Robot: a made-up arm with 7 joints. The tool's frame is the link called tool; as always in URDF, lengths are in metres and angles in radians. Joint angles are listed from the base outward. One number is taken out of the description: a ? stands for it. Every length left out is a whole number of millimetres.
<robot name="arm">
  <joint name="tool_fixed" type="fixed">
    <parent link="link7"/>
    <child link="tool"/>
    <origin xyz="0 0.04 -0.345"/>
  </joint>
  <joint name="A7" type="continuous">
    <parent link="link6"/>
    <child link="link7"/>
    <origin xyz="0.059 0.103 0"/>
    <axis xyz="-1 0 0"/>
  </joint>
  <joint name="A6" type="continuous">
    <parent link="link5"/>
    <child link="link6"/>
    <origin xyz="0 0.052 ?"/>
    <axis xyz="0 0 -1"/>
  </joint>
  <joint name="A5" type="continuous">
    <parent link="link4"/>
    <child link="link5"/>
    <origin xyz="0.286 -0.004 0"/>
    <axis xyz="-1 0 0"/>
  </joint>
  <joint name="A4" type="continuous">
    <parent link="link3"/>
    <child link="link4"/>
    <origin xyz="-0.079 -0.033 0"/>
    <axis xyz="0 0 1"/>
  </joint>
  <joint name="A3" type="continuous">
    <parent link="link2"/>
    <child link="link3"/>
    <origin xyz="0 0.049 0.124"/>
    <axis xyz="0 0 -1"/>
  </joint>
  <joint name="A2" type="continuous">
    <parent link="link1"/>
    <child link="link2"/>
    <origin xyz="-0.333 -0.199 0"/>
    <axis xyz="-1 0 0"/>
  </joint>
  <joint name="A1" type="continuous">
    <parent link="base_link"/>
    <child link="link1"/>
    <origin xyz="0 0 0.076"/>
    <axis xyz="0 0 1"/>
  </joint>
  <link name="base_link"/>
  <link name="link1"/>
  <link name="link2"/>
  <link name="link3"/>
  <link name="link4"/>
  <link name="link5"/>
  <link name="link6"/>
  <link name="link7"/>
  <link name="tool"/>
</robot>
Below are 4 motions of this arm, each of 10 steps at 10 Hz.
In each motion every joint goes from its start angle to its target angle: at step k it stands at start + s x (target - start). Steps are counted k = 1, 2, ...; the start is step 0. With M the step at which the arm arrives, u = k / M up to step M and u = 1 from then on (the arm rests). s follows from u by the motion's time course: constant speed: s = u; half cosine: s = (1 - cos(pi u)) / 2; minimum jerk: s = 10 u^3 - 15 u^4 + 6 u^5.
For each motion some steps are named. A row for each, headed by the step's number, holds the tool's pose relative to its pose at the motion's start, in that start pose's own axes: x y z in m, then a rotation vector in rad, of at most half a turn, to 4 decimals.
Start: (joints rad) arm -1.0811 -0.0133 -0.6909 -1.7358 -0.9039 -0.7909 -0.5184
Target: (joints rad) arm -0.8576 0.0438 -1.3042 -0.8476 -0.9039 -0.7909 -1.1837
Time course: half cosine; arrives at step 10
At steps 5, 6, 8, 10:
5: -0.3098 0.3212 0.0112 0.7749 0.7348 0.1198
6: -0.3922 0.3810 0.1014 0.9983 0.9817 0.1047
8: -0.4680 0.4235 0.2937 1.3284 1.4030 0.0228
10: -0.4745 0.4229 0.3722 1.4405 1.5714 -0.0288

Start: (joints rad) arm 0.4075 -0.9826 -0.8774 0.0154 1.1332 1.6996 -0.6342
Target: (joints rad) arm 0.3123 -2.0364 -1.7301 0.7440 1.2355 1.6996 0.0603
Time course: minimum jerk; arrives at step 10
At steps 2, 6, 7, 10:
2: -0.0107 0.0490 0.0210 0.0578 0.0264 -0.0307
6: 0.1384 0.3607 0.5022 0.7527 0.0090 -0.3129
7: 0.1975 0.3349 0.6532 0.9219 -0.0814 -0.3750
10: 0.2399 0.2637 0.8040 1.0892 -0.2115 -0.4399

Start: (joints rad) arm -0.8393 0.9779 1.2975 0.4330 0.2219 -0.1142 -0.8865
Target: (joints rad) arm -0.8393 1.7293 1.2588 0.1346 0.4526 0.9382 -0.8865
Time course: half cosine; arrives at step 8
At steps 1, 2, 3, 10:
1: 0.0253 -0.0168 0.0069 -0.0289 -0.0527 -0.0218
2: 0.0958 -0.0636 0.0376 -0.1064 -0.2077 -0.0792
3: 0.1929 -0.1267 0.1128 -0.2082 -0.4521 -0.1524
10: 0.3319 -0.1979 0.6900 -0.4044 -1.6135 -0.2913

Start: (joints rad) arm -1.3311 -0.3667 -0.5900 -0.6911 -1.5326 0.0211 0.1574
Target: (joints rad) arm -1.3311 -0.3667 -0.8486 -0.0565 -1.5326 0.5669 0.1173
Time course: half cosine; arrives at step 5
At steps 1, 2, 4, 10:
1: -0.0405 0.0025 -0.0270 -0.0002 0.0917 -0.0351
2: -0.1566 0.0045 -0.0821 -0.0218 0.3295 -0.1273
4: -0.4469 -0.0164 -0.1114 -0.1817 0.8375 -0.3222
10: -0.4973 -0.0235 -0.1023 -0.2245 0.9191 -0.3518

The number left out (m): -0.188
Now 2 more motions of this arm.
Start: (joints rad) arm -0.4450 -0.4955 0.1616 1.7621 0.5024 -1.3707 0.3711
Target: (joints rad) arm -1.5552 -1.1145 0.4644 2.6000 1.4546 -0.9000 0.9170
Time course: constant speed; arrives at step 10
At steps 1, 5, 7, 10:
1: -0.0587 -0.0827 -0.0342 -0.1157 0.1774 -0.0490
5: -0.3439 -0.3705 0.0106 -0.5749 0.9617 -0.0709
7: -0.4344 -0.4852 0.1310 -0.7908 1.3748 0.0534
10: -0.4090 -0.6390 0.3265 -1.0729 1.9554 0.4649

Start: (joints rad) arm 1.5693 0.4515 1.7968 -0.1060 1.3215 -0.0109 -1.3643
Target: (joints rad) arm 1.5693 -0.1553 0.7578 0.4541 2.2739 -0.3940 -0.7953
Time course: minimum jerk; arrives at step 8
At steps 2, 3, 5, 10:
2: -0.0145 -0.0337 0.0011 -0.1772 0.0943 0.1736
3: 0.0001 -0.0777 0.0239 -0.4559 0.1974 0.4768
5: 0.1805 0.0230 0.1051 -1.0207 0.0872 1.2946
10: 0.2512 0.2469 0.1525 -1.1798 -0.2819 1.6963

